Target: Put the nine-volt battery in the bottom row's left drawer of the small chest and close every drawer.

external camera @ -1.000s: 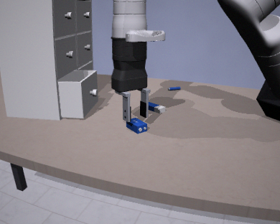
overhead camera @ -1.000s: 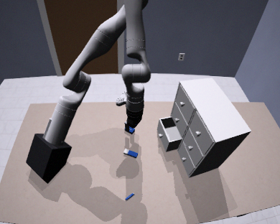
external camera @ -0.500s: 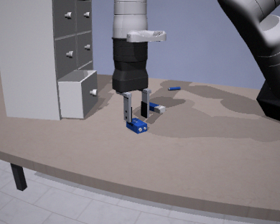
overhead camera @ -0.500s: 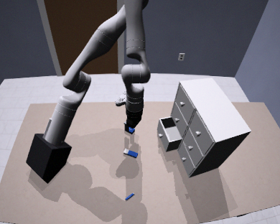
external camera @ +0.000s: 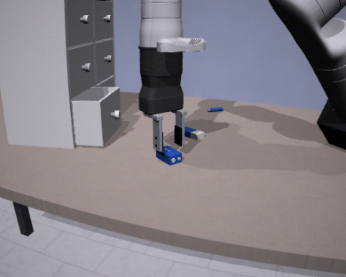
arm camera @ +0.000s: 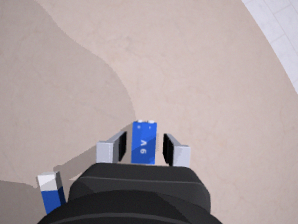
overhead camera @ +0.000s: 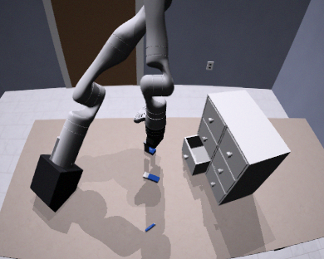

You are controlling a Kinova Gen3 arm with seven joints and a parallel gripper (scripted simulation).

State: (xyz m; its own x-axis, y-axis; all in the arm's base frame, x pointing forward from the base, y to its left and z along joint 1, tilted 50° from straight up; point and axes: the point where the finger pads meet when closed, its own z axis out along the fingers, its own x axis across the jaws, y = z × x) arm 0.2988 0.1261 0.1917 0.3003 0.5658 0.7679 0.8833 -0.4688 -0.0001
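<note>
My hand is 1 cm past the nine-volt battery and 3 cm above it. Round my hand: blue stick: 9 cm ahead, 34 cm to the right, 4 cm below; then blue-and-white block: 4 cm ahead, 13 cm to the right, 4 cm below.
</note>
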